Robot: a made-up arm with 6 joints.
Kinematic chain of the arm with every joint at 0, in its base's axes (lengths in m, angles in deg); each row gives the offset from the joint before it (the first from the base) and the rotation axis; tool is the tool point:
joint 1: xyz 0 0 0.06 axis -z
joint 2: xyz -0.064 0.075 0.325 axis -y
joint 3: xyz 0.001 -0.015 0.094 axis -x
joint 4: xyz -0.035 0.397 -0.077 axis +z
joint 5: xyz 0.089 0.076 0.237 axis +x
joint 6: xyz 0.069 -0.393 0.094 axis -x
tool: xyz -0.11 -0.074 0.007
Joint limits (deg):
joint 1: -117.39..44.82
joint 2: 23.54..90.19
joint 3: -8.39..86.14
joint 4: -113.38..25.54
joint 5: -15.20..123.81
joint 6: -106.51..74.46
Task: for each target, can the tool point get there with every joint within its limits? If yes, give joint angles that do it. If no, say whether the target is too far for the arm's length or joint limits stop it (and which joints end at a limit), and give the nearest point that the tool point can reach.
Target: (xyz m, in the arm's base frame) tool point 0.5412 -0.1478 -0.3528
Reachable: no: joint limits stop it (at a limit: joint 1, joint 5) | nearest point 0.3685 -0.0664 -0.1124 | short by 0.307 m
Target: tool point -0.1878 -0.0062 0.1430
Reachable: yes | joints -94.99 81.79 18.22 -52.08 56.41 21.55
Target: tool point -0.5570 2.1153 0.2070
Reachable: no: too far | nearest point -0.2225 0.8451 0.3178 | short by 1.318 m
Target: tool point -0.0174 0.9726 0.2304
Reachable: no: joint limits stop it (at a limit: joint 1, joint 4, joint 5) | nearest point -0.0278 0.8516 0.2494 | short by 0.123 m
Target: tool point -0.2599 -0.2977 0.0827
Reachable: yes | joints -101.00 79.39 51.74 -55.54 2.66 -19.80
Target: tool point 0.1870 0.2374 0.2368
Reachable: yes | joints -30.94 60.67 48.43 -62.08 92.01 -61.39
